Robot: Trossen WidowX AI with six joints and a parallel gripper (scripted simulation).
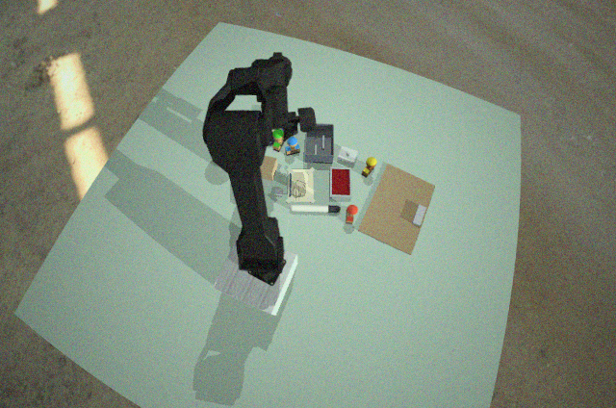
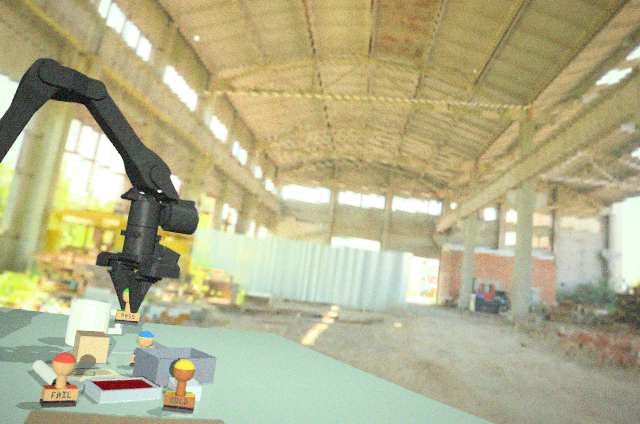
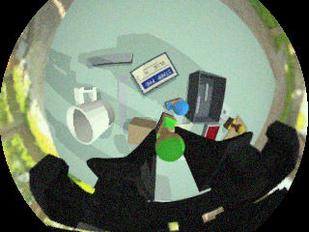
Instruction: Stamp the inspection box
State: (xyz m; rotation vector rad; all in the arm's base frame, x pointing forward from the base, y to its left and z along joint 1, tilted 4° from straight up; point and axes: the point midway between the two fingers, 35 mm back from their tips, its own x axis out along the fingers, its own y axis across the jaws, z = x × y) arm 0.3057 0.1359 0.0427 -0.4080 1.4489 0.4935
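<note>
Now: gripper tip 70 mm above the blue-knob stamp, 40 mm short of it and 20 mm to the left of it. Round my gripper tip: PASS stamp right at my gripper tip; then cardboard box 70 mm below, 60 mm behind, 20 mm to the left; then grey tray 90 mm ahead, 80 mm to the right, 80 mm below.
</note>
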